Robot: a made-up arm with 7 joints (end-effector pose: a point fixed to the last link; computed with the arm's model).
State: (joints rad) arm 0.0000 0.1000 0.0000 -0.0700 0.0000 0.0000 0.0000
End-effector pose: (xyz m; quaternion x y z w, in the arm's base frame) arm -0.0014 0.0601 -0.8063 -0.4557 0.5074 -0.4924 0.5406
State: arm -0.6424 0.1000 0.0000 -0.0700 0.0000 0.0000 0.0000
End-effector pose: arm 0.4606 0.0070 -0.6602 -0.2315 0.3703 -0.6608 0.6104
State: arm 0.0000 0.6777 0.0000 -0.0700 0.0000 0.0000 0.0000
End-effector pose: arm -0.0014 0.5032 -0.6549 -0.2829 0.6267 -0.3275 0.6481
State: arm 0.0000 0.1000 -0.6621 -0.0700 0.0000 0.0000 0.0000
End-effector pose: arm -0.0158 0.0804 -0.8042 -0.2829 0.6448 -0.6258 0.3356
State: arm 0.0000 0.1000 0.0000 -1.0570 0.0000 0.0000 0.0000
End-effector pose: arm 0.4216 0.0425 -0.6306 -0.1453 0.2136 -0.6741 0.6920
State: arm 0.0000 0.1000 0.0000 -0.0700 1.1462 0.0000 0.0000
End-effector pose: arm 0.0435 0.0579 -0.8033 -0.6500 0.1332 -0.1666 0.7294
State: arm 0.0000 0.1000 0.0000 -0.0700 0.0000 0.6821 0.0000
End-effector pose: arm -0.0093 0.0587 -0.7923 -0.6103 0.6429 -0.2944 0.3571
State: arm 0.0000 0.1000 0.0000 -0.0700 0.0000 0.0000 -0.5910
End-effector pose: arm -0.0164 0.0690 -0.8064 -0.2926 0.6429 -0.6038 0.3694
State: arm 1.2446 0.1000 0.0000 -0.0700 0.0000 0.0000 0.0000
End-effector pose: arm -0.7346 -0.1185 -0.3155 -0.7412 0.6176 -0.0427 0.2595
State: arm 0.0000 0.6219 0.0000 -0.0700 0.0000 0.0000 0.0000
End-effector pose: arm -0.0014 0.4651 -0.6804 -0.3008 0.6173 -0.3449 0.6399
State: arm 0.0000 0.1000 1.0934 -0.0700 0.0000 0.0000 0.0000
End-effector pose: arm 0.0382 0.0570 -0.8066 -0.6262 0.1697 -0.1647 0.7429
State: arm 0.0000 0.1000 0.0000 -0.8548 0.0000 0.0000 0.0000
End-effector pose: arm 0.3527 0.0494 -0.6995 -0.2144 0.2806 -0.6491 0.6738
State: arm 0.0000 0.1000 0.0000 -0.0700 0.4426 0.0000 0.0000
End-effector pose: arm 0.0154 0.0530 -0.8058 -0.5527 0.3764 -0.3804 0.6388
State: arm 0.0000 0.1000 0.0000 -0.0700 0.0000 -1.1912 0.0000
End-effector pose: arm 0.0253 0.0604 -0.8095 -0.0740 0.1438 -0.6923 0.7032
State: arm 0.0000 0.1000 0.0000 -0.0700 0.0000 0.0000 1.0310
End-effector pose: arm 0.0268 0.0680 -0.8035 -0.6393 0.1750 -0.2038 0.7205
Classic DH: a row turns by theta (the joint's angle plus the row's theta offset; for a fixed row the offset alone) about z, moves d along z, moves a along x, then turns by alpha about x. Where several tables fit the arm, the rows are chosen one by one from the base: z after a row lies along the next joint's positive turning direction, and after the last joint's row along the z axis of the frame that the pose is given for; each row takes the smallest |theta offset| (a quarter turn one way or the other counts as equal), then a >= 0, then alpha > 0; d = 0 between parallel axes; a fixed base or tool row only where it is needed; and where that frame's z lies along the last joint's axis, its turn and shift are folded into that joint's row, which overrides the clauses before.
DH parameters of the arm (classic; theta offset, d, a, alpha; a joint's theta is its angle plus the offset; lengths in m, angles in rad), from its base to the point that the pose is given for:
base (fixed): 0 -0.0065 -0.004 -1.2217
joint 1: -1.5708 0.0327 0.011 -1.5708
joint 2: 1.2217 0.025 0.018 1.5708
joint 3: 1.5708 -0.339 0.025 -1.5708
joint 4: 0 0.003 -0.057 1.5708
joint 5: 0 -0.46 -0.007 -1.5708
joint 6: 0 -0.005 -0.01 1.5708
joint 7: -1.5708 -0.017 0.029 -1.5708
tool (fixed): 0 -0.007 0 0

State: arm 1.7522 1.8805 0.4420 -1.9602 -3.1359 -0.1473 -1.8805
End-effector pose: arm 0.0938 0.3649 -0.3902 -0.3044 0.5519 -0.5928 0.5013
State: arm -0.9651 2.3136 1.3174 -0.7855 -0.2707 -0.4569 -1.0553
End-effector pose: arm -0.4041 0.4463 0.5836 0.4906 0.1595 0.6423 0.5669
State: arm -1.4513 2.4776 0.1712 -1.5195 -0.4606 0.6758 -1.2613
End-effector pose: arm -0.2691 0.1853 0.6120 0.1361 0.4950 0.6880 0.5130
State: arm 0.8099 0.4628 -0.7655 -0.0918 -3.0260 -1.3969 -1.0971
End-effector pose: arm -0.5753 0.3133 -0.5334 -0.0289 0.5989 0.5347 0.5955
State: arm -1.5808 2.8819 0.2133 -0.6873 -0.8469 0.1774 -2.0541
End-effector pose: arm -0.6796 0.2785 0.3819 -0.4612 0.7211 0.4893 0.1668
